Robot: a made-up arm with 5 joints.
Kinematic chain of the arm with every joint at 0, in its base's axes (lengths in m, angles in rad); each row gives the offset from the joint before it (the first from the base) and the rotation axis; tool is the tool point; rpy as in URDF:
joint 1: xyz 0.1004 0 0.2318 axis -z
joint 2: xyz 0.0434 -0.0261 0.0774 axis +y
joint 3: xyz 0.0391 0 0.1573 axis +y
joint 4: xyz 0.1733 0 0.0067 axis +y
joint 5: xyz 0.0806 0.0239 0 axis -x
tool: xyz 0 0 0 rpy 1.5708 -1.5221 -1.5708
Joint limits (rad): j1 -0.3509..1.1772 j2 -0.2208..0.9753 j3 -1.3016..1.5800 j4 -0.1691..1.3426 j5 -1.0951..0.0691
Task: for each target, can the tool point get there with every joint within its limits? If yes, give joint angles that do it. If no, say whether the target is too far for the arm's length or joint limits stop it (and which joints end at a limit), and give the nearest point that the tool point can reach.
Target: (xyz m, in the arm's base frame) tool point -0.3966 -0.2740 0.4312
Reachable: no: too far | nearest point 0.0797 -0.0099 0.2848 | short by 0.564 m
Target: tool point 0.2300 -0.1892 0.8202
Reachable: no: too far | nearest point 0.2053 -0.1532 0.7002 | short by 0.128 m
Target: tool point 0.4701 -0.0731 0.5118
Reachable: yes | joints 0.1894 0.3724 -0.7421 0.3522 -0.8995
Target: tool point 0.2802 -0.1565 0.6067
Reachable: yes | joints 0.7070 -0.1309 -0.8115 1.0383 -0.3349
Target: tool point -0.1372 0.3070 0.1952
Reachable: no: joint limits stop it (at a limit: joint 2, joint 3) | nearest point 0.0852 0.0196 0.2513 | short by 0.368 m
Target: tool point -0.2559 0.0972 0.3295
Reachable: no: joint limits stop it (at a limit: joint 2, joint 3) | nearest point 0.0764 0.0065 0.2760 | short by 0.349 m
